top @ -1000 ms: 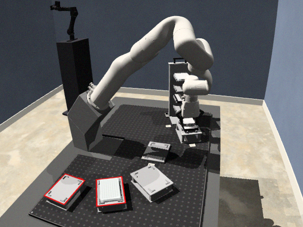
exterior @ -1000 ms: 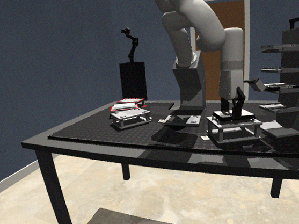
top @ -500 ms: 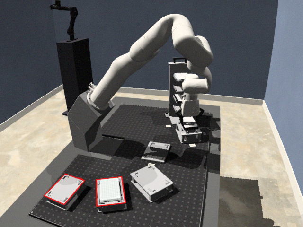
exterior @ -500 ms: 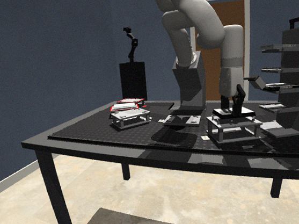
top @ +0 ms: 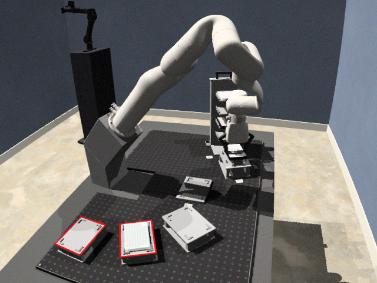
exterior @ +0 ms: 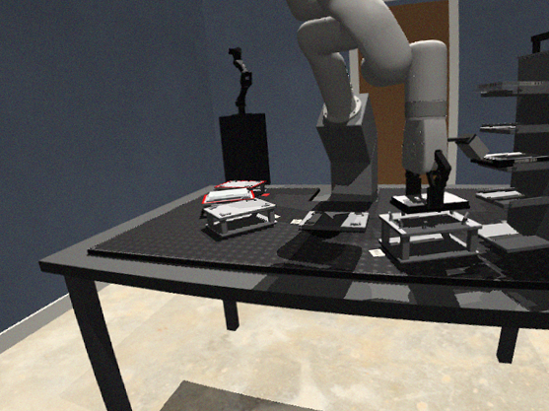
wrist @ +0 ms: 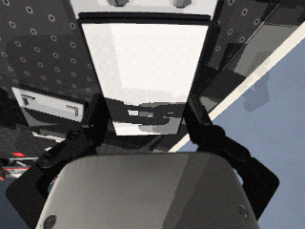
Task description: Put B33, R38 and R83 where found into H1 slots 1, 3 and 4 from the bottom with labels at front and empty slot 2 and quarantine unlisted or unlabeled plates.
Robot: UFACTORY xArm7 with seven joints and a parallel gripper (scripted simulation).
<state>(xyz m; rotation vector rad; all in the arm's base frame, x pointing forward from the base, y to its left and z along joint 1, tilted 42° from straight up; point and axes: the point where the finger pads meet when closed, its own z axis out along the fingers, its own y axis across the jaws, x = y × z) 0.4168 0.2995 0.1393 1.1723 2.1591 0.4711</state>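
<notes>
Right now the pinned regrip nest RG is 1 cm behind my hand, 1 cm to the left of it and 5 cm below it. Also, from my hand: plate hotel H1: 15 cm behind, 23 cm to the left, 8 cm above; then H1 deck label: 16 cm behind, 6 cm to the left, 11 cm below.
</notes>
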